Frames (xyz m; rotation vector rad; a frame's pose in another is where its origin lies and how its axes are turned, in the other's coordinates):
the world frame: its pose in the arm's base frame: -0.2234 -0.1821 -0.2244 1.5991 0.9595 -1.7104
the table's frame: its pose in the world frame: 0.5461 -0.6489 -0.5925 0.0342 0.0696 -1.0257
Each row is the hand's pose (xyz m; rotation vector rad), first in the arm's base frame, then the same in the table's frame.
Working: the arm's base frame: its pose in the table's frame: -1.0313 -0.3025 0.2424 1.1202 1.8285 -2.0824

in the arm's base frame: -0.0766 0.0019 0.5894 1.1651 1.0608 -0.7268
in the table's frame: -1.2271 -0.8628 0.2740 -0.9314 -0.4400 1.3904
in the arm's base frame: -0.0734 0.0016 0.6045 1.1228 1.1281 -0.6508
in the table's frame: -1.2360 -0.8752 0.2720 -1.0319 -0.4553 1.3498
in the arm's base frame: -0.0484 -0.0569 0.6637 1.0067 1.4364 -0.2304
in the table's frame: -1.3118 -0.9057 0.3015 -1.5148 -0.3902 1.1307
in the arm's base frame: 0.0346 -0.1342 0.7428 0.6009 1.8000 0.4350
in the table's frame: -1.4478 -0.9293 0.3100 -2.2192 -0.3939 0.6267
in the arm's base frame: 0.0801 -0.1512 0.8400 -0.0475 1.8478 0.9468
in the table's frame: -1.5310 -0.9971 0.2933 -2.7609 -0.6754 0.0696
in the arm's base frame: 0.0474 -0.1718 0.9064 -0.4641 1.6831 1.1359
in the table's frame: -1.5477 -1.0636 0.3280 2.9485 0.9941 0.1965
